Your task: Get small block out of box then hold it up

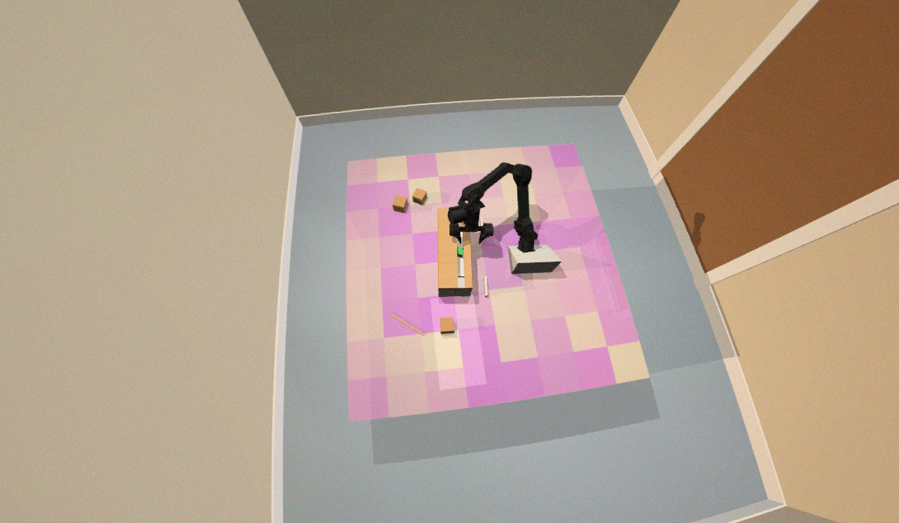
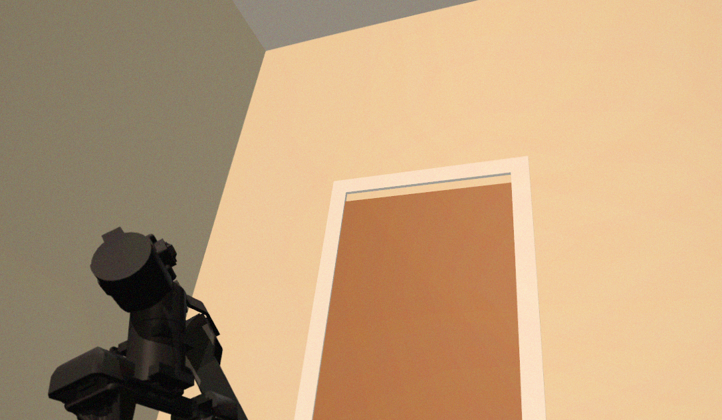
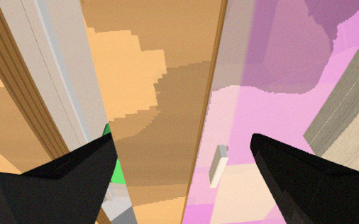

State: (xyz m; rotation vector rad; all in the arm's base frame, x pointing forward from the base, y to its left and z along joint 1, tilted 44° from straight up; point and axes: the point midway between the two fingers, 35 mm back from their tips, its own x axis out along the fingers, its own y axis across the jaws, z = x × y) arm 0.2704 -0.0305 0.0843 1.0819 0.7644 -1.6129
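My gripper tip is 4 cm short of the long tan box, 4 cm above it and 2 cm to the right of it. Also, from my gripper tip: green block: 5 cm ahead, 3 cm to the left, 2 cm below; thin stick: 35 cm ahead, 27 cm to the left, 10 cm below.
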